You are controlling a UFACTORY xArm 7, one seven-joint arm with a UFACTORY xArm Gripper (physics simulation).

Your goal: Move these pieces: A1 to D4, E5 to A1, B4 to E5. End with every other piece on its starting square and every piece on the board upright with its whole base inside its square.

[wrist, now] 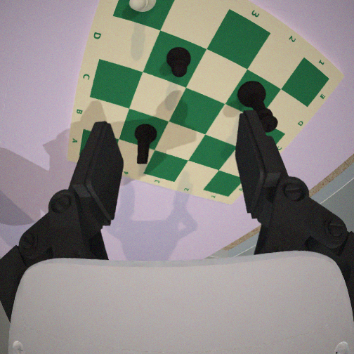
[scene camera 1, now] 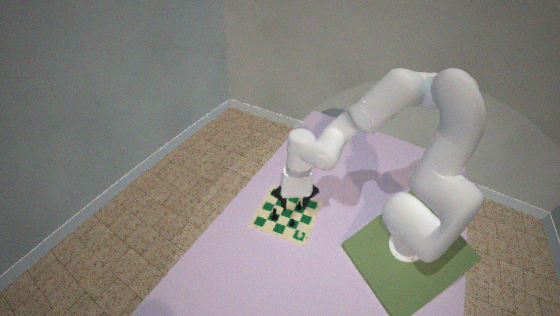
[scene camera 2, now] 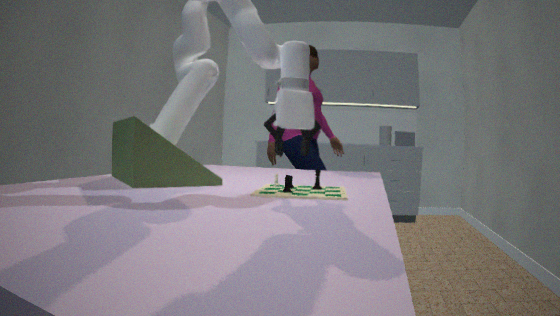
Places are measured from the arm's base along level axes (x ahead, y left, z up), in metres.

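Pixels of known places: gripper, fingertip midpoint: (scene camera 1: 294,207) (scene camera 2: 292,155); arm's base, link origin: (scene camera 2: 158,144).
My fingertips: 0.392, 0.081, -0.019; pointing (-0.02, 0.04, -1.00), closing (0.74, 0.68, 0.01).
Observation:
Ahead of a thing's pixels: the offset from my fingertips to its top centre, as dx, dy, dz. Level surfaces: height alone.
The green and cream board (scene camera 1: 257,226) (scene camera 2: 340,196) (wrist: 72,150) lies flat. A white piece @(-0.056, +0.035, -0.053) (scene camera 1: 299,234) (scene camera 2: 276,178) (wrist: 142,4) stands on E5, partly cut off in the wrist view. A short black piece @(-0.006, +0.012, -0.053) (scene camera 1: 292,223) (wrist: 178,60) stands upright on D4. A tall black piece @(+0.063, +0.027, -0.032) (scene camera 1: 274,215) (scene camera 2: 317,179) (wrist: 252,93) stands on D2. A flat-topped black piece @(+0.014, -0.066, -0.045) (scene camera 1: 299,206) (wrist: 145,134) stands on B4. A1 (wrist: 222,182) is bare. In scene camera 2 the D4 and B4 pieces overlap. My gripper (scene camera 1: 295,206) (scene camera 2: 292,152) (wrist: 175,136) is open and empty, above the pieces.
The lilac table @(dz -0.091) (scene camera 1: 225,280) (scene camera 2: 150,270) carries the board. The arm's base stands on a green wedge (scene camera 1: 370,280) (scene camera 2: 150,157) beside the board. A person in pink (scene camera 2: 322,107) is behind the table, near grey cabinets (scene camera 2: 370,75).

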